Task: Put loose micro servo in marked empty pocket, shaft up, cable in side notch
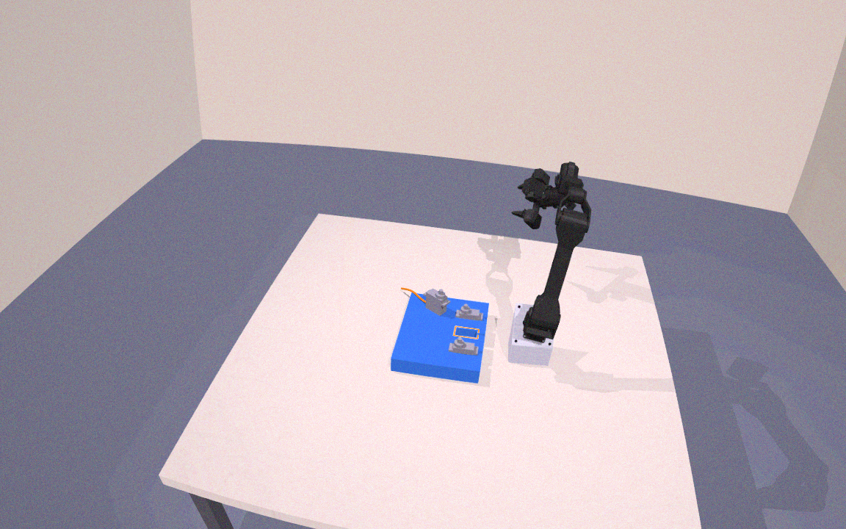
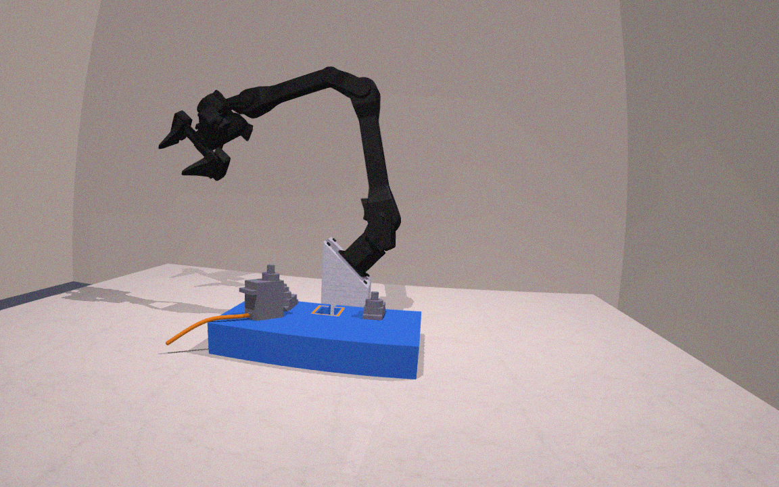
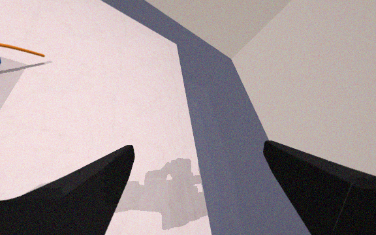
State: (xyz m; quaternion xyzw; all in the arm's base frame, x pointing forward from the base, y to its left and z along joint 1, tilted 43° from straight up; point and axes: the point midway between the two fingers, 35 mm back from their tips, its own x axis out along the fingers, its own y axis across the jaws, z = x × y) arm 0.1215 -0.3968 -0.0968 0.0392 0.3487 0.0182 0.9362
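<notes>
Right now the blue deck is 38 cm to the left of my gripper tip, 27 cm below it and 18 cm ahead of it.
</notes>
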